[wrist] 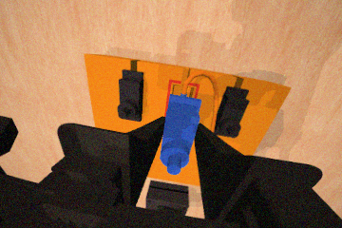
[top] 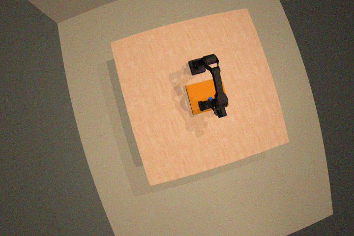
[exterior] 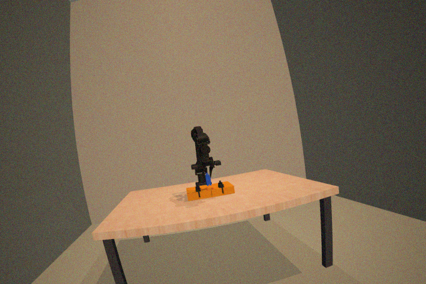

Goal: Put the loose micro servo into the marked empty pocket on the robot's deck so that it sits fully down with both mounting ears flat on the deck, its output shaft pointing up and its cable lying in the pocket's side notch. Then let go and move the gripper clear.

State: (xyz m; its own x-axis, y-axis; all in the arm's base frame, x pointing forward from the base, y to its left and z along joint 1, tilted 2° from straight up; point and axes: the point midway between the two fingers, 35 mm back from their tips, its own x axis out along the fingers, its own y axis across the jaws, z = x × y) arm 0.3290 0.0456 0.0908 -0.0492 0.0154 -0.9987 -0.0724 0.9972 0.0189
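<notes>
The robot deck is 12 cm behind my gripper tip, 1 cm to the right of it and 10 cm below it.
</notes>
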